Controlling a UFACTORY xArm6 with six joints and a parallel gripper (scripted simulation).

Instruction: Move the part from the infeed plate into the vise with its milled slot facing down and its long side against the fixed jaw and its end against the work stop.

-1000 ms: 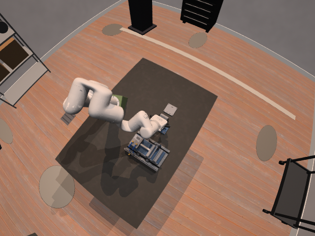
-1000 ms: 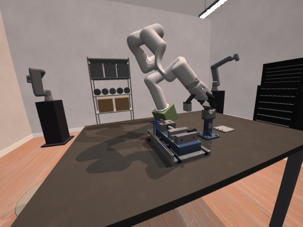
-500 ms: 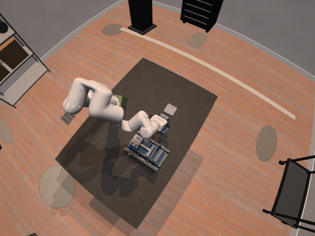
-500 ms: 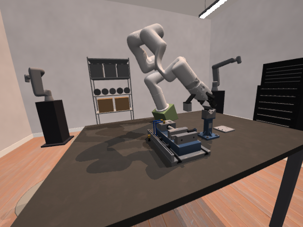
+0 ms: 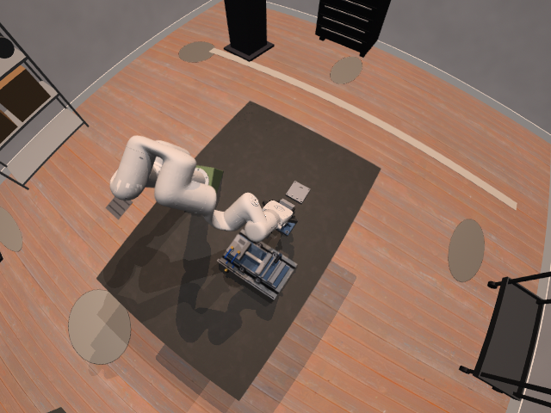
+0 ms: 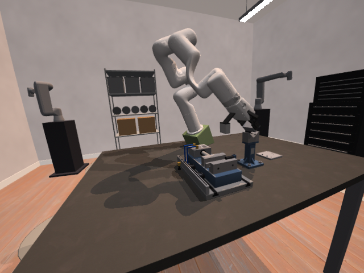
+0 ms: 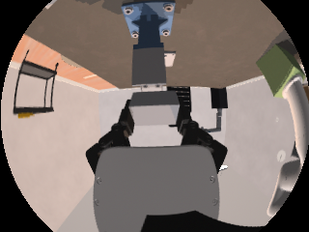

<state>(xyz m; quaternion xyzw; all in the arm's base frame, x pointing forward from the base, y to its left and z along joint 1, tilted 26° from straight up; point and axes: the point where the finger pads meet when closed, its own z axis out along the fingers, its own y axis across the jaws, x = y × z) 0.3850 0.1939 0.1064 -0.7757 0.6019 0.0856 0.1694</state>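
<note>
Now: hand 1 cm to the right of the part and 1 cm above it. Also, from my hand: air cylinder: 6 cm behind, 23 cm to the right, 12 cm below; then grey rail: 5 cm ahead, 31 cm to the right, 16 cm below.
</note>
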